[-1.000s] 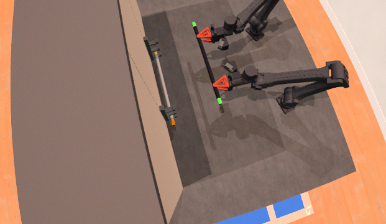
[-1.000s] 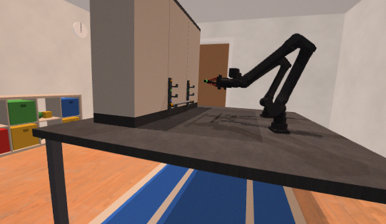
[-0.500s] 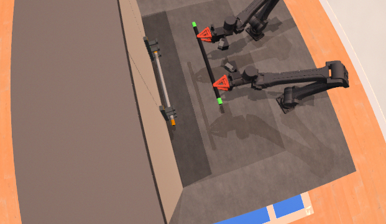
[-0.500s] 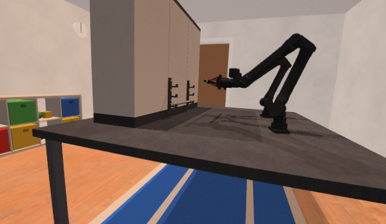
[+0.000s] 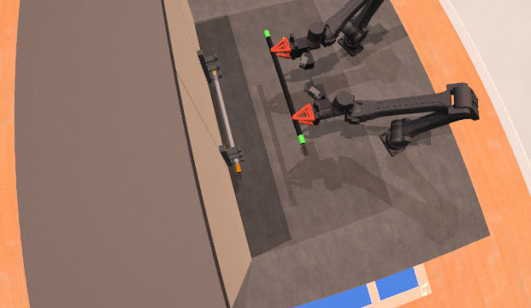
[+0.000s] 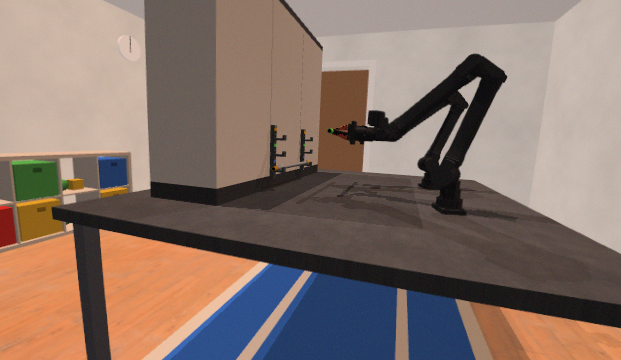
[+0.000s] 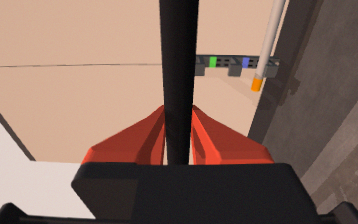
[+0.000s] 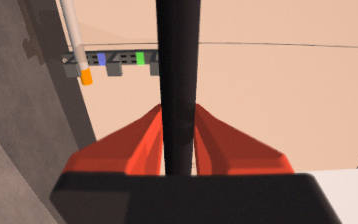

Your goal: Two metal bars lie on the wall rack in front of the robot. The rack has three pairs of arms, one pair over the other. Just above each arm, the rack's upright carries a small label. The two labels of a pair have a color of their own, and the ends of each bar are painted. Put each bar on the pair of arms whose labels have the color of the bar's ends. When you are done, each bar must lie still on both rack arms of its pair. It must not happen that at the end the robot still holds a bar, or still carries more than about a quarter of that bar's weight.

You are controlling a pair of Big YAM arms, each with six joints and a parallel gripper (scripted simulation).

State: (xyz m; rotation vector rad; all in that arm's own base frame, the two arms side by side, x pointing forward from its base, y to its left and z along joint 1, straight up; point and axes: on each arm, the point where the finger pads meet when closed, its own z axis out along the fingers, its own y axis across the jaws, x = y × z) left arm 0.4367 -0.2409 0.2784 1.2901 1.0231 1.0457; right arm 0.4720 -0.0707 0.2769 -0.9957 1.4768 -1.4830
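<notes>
Right now my left hand is 150 mm to the left of the black bar. Round my left hand: beige wall unit: 440 mm ahead, 150 mm to the right, 170 mm above; then silver bar: 250 mm ahead, 150 mm to the right, 180 mm below.
</notes>
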